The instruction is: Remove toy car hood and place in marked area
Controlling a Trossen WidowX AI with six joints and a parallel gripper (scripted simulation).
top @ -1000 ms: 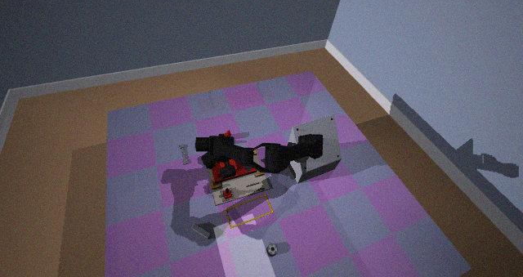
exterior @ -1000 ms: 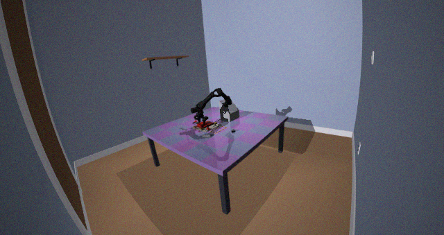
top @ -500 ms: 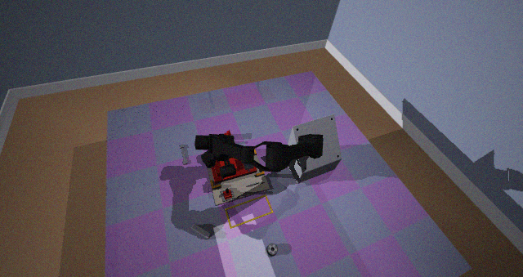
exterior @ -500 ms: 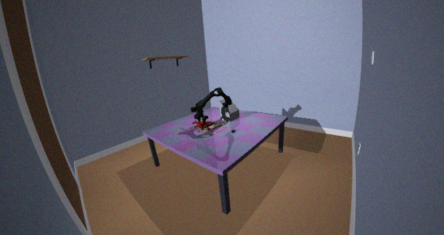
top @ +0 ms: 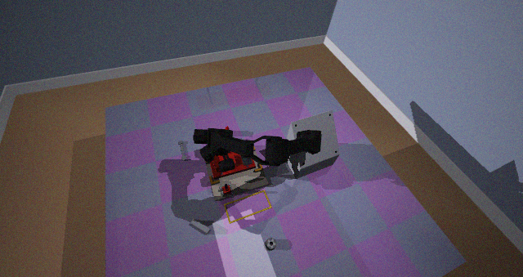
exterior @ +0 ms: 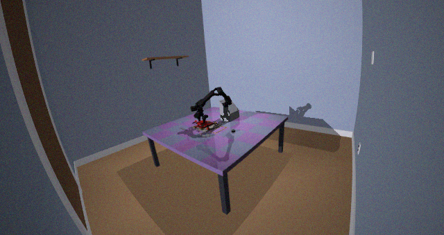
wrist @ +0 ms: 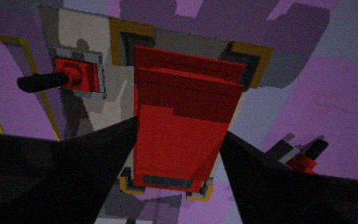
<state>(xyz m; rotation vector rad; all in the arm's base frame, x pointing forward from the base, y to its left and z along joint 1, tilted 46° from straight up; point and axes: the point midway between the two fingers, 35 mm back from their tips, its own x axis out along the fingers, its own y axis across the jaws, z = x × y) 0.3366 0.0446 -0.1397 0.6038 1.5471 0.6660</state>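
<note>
The grey base plate lies 40 mm behind my gripper tip, 20 mm to the left of it and 40 mm below it. The rest, counted from my gripper tip: wrench: 170 mm ahead, 150 mm to the right, 50 mm below; then red hood: 10 mm above.
</note>
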